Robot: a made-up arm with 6 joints. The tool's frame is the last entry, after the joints. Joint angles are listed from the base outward. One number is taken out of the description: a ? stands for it. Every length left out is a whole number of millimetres.
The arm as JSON. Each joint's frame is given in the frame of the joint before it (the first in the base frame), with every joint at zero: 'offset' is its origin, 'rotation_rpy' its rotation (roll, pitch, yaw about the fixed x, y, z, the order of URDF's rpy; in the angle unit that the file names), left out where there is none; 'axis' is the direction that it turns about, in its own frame. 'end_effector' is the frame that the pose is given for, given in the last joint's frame.
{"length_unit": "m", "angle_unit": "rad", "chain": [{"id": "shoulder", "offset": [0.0, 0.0, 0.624], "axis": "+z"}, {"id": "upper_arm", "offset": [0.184, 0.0, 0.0], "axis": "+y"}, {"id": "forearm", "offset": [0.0, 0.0, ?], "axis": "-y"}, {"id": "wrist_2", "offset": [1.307, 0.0, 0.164], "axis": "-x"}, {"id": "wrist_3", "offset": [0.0, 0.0, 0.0], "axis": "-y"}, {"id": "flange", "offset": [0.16, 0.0, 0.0], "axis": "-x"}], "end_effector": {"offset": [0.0, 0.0, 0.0]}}
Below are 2 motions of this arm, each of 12 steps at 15 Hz.
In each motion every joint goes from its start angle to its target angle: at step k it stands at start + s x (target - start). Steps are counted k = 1, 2, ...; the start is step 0. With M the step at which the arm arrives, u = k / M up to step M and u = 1 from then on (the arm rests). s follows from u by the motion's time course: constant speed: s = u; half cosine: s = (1 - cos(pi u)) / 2; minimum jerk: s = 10 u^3 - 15 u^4 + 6 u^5.
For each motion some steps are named. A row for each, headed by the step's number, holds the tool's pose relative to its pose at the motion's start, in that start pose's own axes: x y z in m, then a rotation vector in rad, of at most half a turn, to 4 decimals.
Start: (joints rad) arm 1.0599 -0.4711 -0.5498 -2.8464 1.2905 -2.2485
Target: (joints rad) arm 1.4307 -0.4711 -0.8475 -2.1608 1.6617 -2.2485
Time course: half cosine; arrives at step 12
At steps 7, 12:
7: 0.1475 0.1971 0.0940 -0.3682 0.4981 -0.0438
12: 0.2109 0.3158 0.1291 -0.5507 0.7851 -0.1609

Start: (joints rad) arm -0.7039 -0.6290 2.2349 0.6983 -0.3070 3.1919
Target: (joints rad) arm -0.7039 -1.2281 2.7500 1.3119 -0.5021 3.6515
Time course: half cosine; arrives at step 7
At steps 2, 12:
2: -0.0720 0.2946 -0.2985 -0.1492 0.0995 0.1834
12: -1.0864 1.3616 -1.1454 -0.5327 0.1159 1.1755

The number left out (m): 1.339
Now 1 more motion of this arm.
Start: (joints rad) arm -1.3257 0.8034 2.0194 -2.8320 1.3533 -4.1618
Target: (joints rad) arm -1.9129 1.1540 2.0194 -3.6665 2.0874 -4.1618
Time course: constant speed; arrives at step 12
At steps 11, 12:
11: 0.6267 -0.9716 0.3467 0.2602 0.7786 -0.6426
12: 0.6431 -1.0809 0.3947 0.2927 0.8535 -0.6790

